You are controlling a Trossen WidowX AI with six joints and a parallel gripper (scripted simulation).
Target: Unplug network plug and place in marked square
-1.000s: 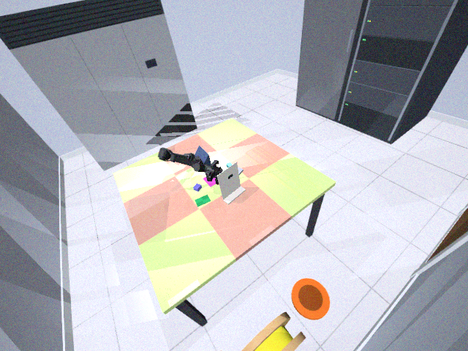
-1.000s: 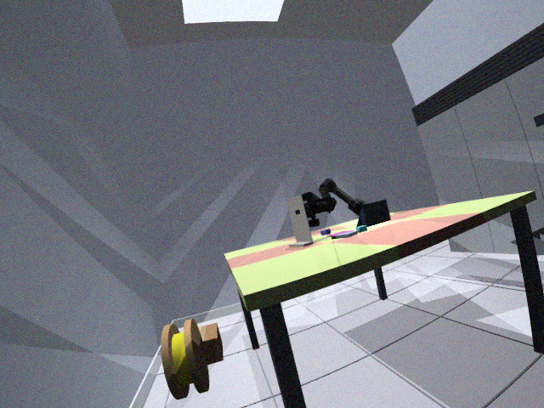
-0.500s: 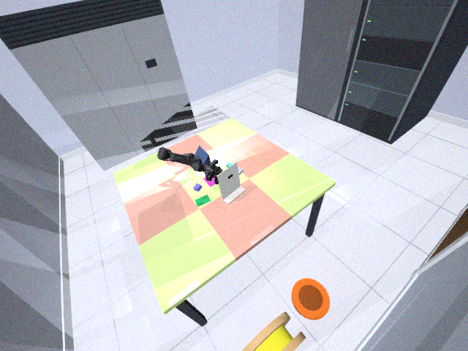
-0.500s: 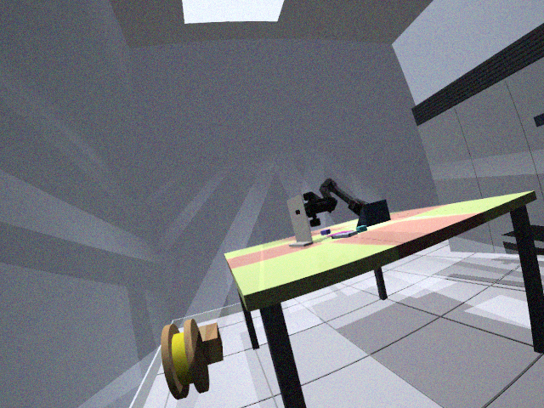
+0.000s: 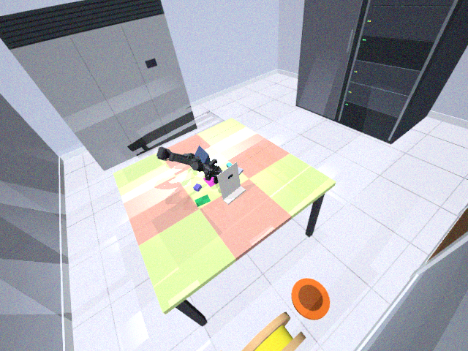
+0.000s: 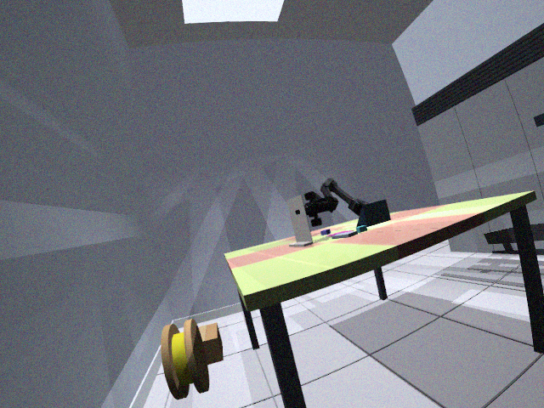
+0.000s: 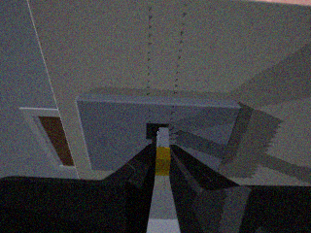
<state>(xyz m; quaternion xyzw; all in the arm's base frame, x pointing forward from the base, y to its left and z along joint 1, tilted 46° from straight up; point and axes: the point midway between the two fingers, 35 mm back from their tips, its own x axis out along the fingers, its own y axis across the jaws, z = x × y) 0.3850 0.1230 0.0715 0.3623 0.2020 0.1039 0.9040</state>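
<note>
Now: the magenta square 190 mm behind my gripper tip, 30 mm to the right of it and 170 mm below it. Round my gripper tip: green flat piece 40 mm behind, 190 mm to the right, 170 mm below; then grey upright panel 40 mm ahead, 10 mm to the left, 60 mm below.
</note>
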